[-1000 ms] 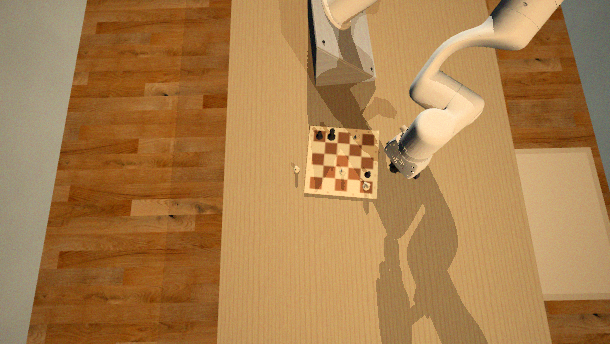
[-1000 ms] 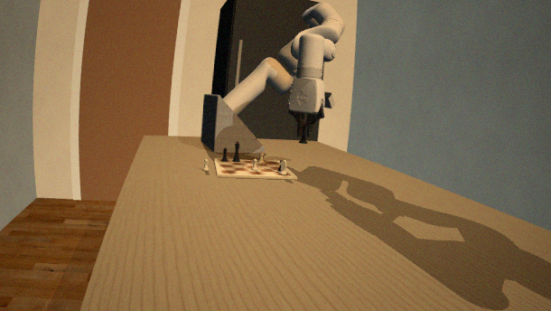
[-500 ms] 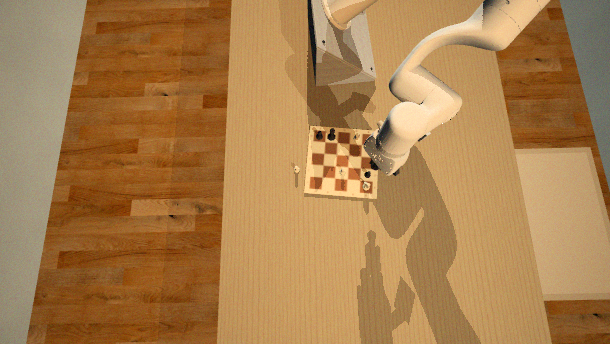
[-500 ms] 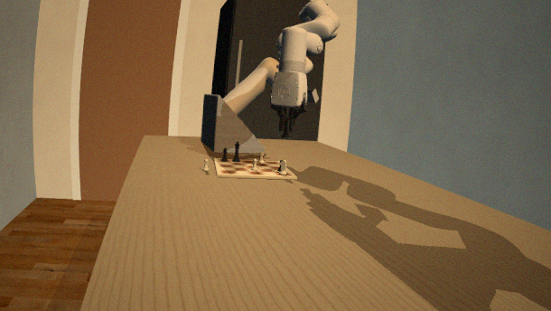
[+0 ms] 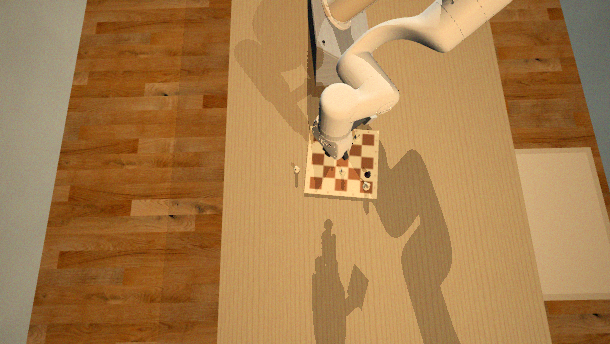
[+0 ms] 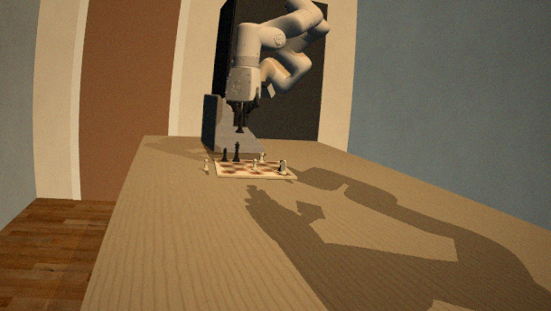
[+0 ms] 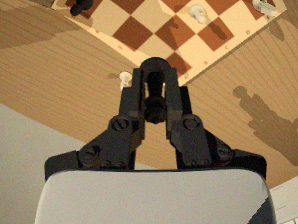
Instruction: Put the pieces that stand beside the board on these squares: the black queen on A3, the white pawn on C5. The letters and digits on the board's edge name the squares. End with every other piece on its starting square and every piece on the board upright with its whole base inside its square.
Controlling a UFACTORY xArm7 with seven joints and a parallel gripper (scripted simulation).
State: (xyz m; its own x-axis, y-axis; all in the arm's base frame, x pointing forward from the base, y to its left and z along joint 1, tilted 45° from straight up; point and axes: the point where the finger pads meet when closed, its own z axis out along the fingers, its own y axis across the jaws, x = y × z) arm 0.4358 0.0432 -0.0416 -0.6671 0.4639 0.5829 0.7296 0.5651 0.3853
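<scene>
My gripper is now 1 cm past the chessboard, 4 cm to the right of it and 14 cm above it. From my hand the other things lie so: black pawn (3 cm ahead, 12 cm to the left, 13 cm below).
</scene>
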